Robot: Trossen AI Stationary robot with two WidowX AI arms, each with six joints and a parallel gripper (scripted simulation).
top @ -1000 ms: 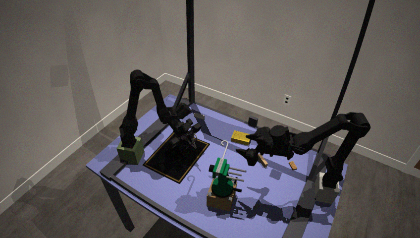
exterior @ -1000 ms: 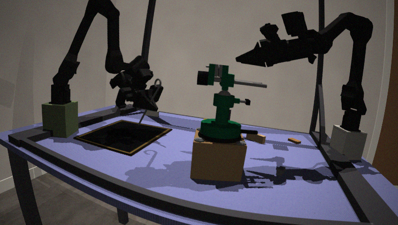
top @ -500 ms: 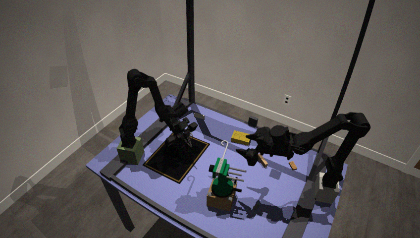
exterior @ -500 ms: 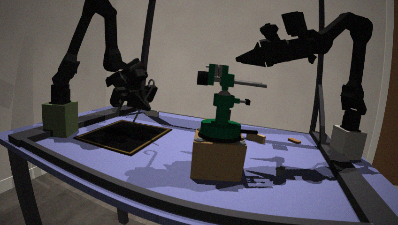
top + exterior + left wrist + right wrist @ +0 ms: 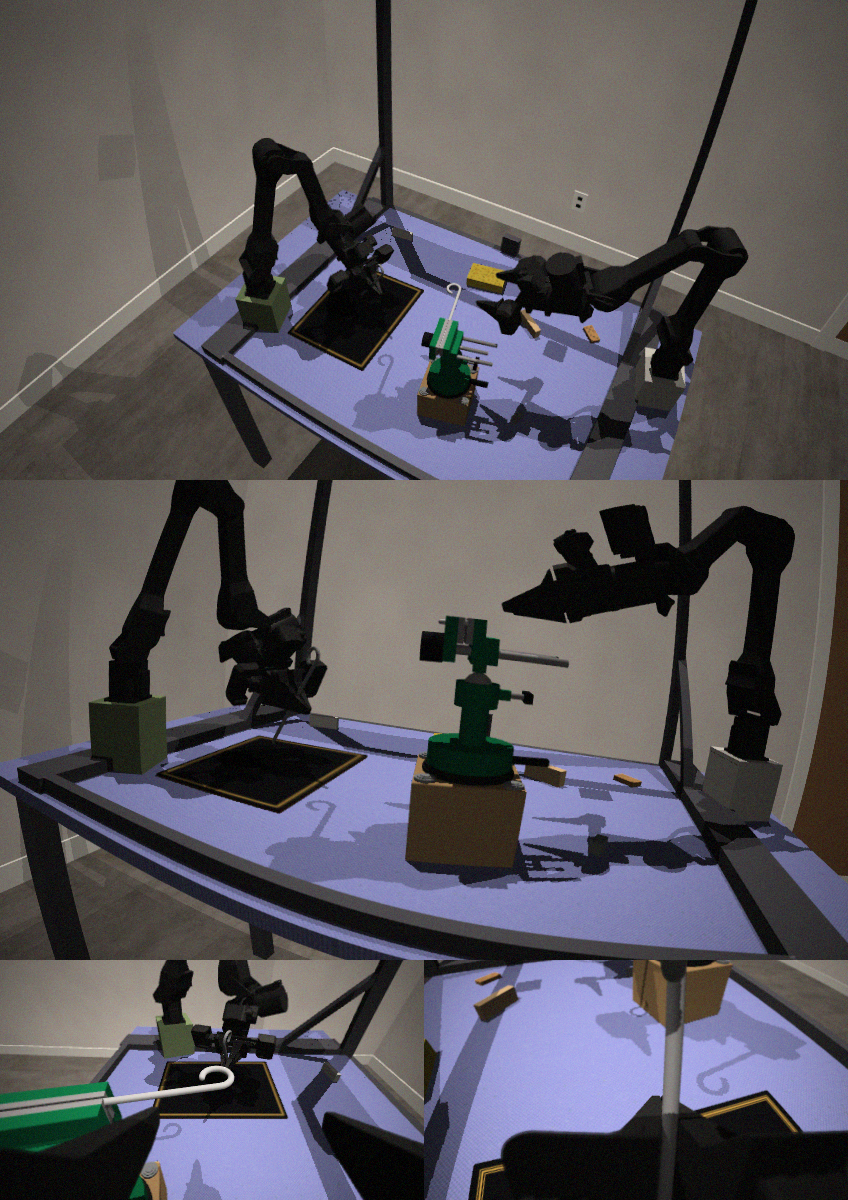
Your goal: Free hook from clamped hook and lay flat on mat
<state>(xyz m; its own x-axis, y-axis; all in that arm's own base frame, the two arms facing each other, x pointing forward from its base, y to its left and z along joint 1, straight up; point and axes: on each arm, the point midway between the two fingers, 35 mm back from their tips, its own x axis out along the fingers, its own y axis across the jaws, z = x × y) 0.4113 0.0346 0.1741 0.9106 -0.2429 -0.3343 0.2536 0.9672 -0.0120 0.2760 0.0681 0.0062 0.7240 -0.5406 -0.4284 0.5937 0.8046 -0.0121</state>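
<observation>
The black mat is 1 cm ahead of my right hand, 4 cm to the right of it and 11 cm below it. From my right hand the other things lie so: pale block (32 cm behind, 1 cm to the right, 10 cm below).
</observation>
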